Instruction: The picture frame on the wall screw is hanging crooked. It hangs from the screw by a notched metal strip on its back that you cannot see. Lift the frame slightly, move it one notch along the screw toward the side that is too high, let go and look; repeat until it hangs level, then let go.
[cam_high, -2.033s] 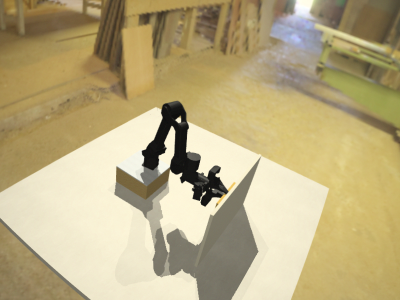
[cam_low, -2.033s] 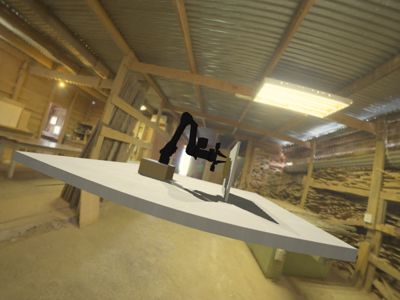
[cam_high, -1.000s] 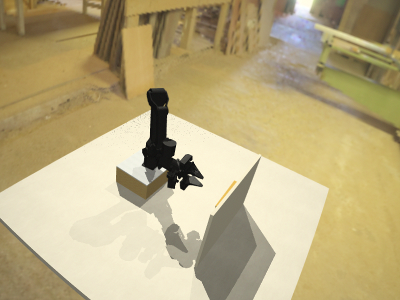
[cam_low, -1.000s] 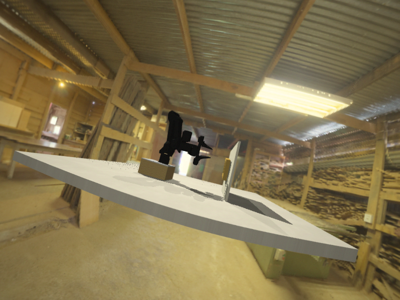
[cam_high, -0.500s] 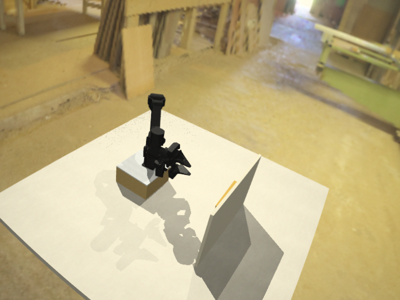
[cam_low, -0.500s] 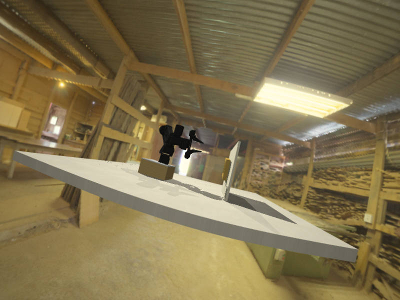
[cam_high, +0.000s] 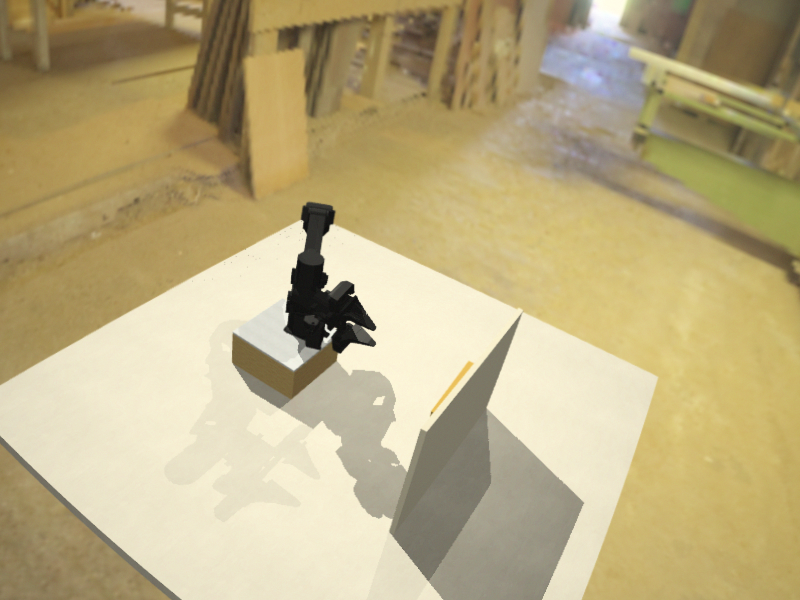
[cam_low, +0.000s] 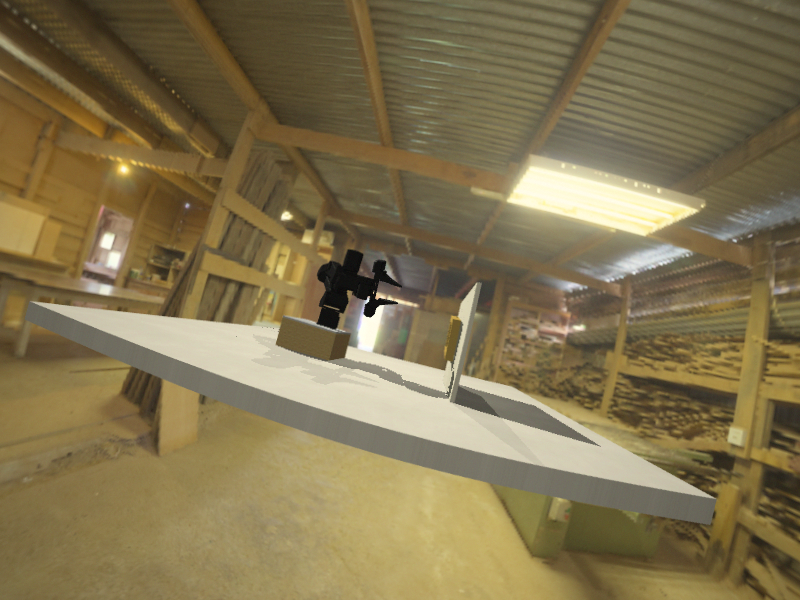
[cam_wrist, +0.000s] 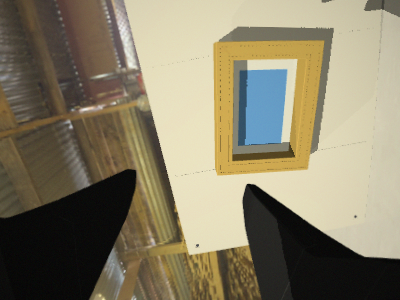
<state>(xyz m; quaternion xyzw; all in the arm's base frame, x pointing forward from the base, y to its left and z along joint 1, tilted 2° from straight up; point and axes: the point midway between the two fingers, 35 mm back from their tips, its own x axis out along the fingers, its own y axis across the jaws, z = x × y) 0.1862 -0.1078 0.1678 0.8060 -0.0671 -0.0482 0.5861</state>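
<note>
Now: gripper tip 20 cm short of the picture frame, 9 cm above it and 1 cm to the left of it. The rest, counted from my gripper tip: wall panel: 21 cm ahead, 10 cm below, 1 cm to the right.
</note>
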